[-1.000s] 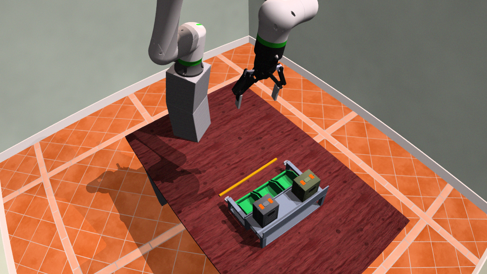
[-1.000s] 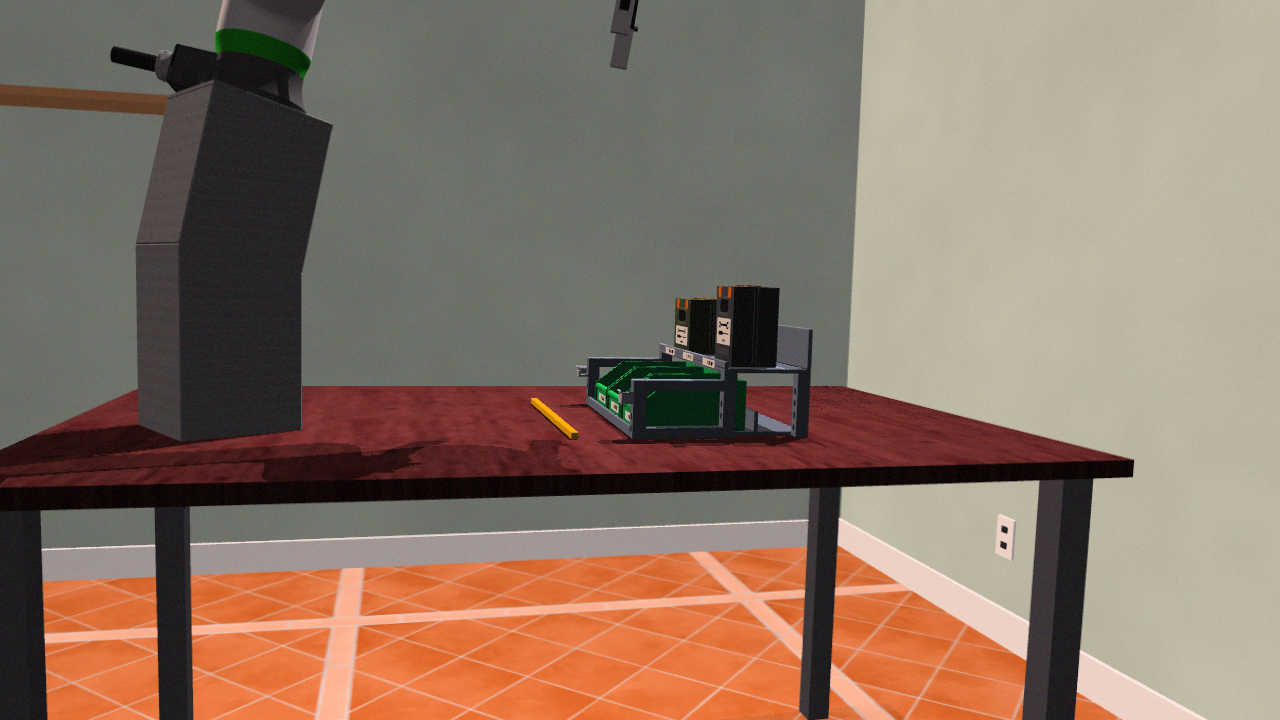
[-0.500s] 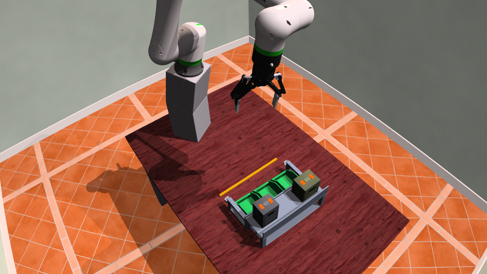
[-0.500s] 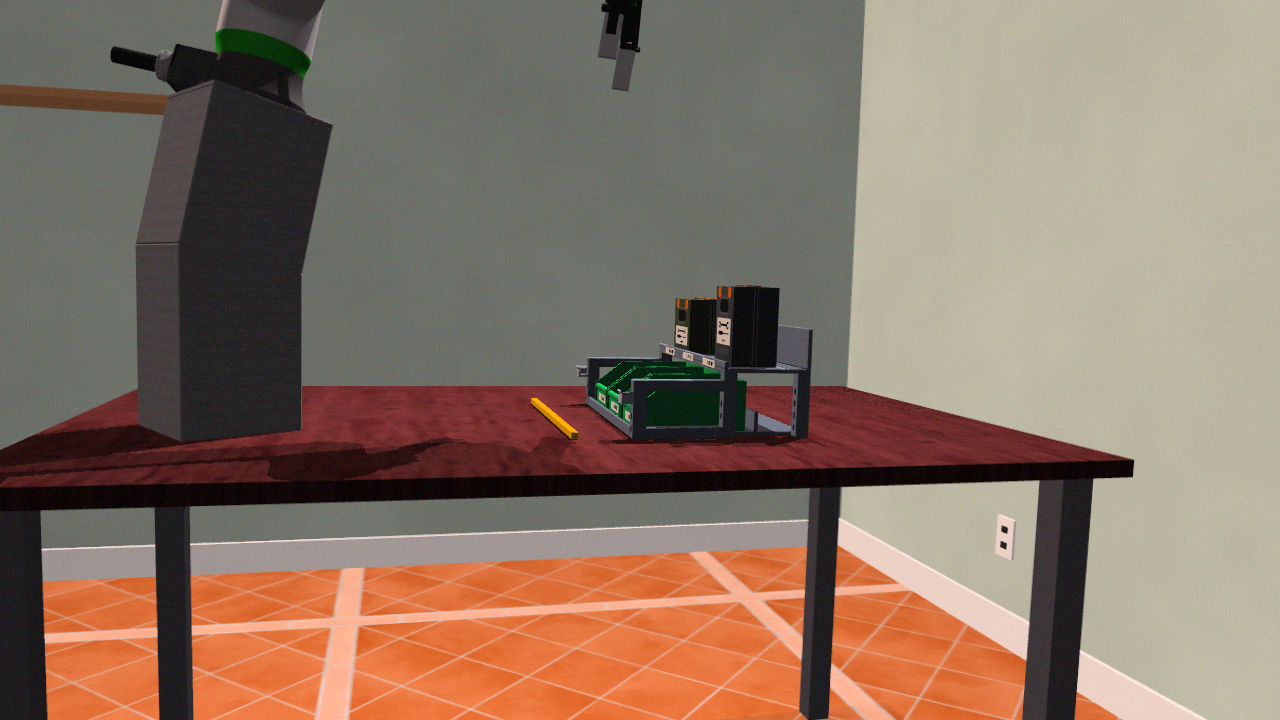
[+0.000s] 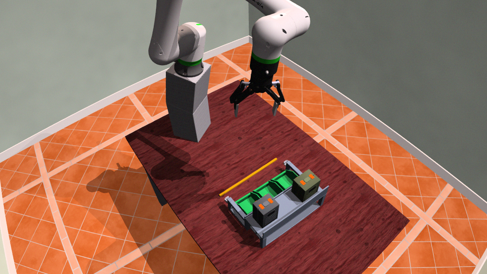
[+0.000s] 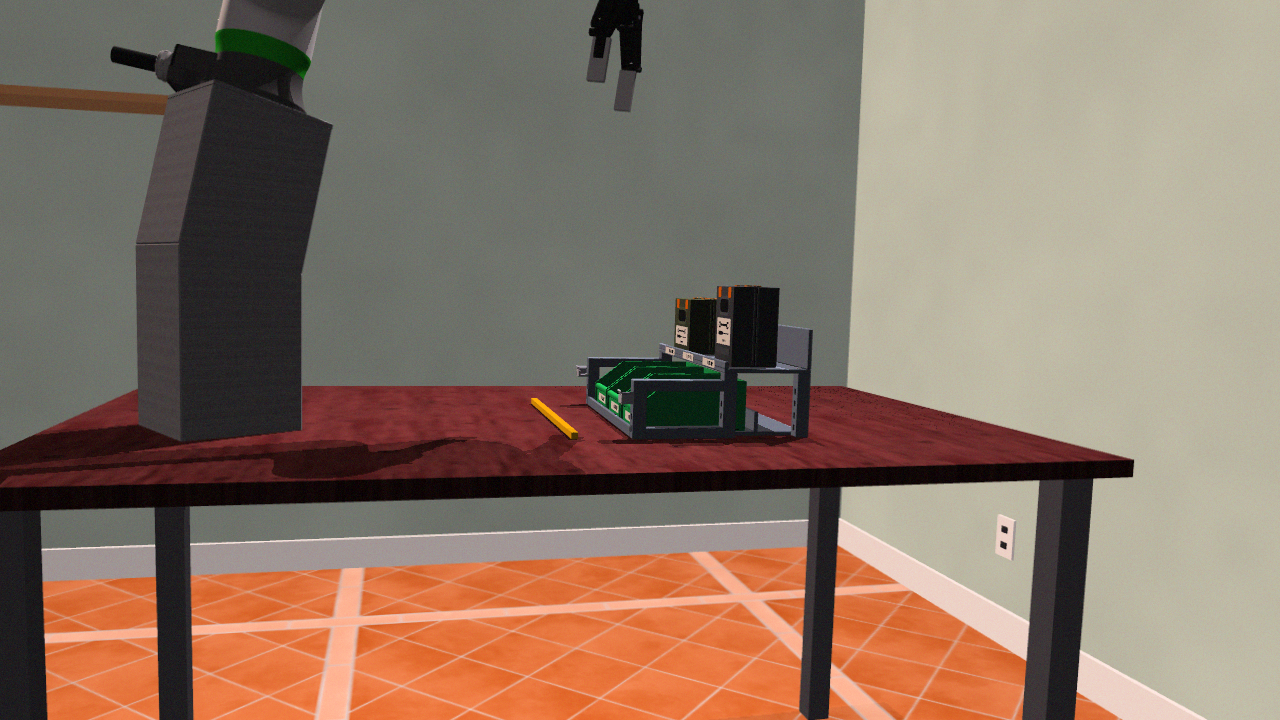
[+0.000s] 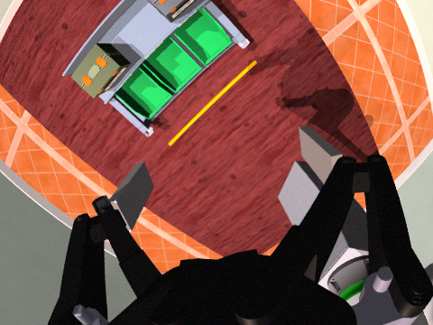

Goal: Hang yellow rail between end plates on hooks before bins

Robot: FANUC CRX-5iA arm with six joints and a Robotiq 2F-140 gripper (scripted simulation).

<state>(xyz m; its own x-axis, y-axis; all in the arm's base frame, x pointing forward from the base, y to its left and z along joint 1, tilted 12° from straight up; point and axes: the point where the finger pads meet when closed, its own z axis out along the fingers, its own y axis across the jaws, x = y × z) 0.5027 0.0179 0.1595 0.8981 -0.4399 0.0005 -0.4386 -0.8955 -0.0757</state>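
Right now the yellow rail is 8 cm behind my hand, 2 cm to the left of it and 51 cm below it.
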